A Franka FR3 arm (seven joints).
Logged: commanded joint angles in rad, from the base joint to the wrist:
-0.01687, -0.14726, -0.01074, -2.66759, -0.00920, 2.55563, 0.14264
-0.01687, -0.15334, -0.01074, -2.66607, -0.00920, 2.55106, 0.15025
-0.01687, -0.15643, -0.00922, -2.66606, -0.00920, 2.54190, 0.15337
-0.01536, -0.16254, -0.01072, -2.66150, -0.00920, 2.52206, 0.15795
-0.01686, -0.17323, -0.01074, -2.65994, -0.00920, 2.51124, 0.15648
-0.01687, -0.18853, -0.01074, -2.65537, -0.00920, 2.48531, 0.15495
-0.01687, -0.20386, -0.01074, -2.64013, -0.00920, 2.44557, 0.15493
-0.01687, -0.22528, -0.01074, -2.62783, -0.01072, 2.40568, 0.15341
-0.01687, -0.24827, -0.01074, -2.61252, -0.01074, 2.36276, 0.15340
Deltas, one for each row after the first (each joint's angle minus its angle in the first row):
0.00000, -0.00608, 0.00000, 0.00152, 0.00000, -0.00457, 0.00761
0.00000, -0.00917, 0.00152, 0.00153, 0.00000, -0.01373, 0.01073
0.00151, -0.01528, 0.00002, 0.00609, 0.00000, -0.03357, 0.01531
0.00001, -0.02597, 0.00000, 0.00765, 0.00000, -0.04439, 0.01384
0.00000, -0.04127, 0.00000, 0.01222, 0.00000, -0.07032, 0.01231
0.00000, -0.05660, 0.00000, 0.02746, 0.00000, -0.11006, 0.01229
0.00000, -0.07802, 0.00000, 0.03976, -0.00152, -0.14995, 0.01077
0.00000, -0.10101, 0.00000, 0.05507, -0.00154, -0.19287, 0.01076

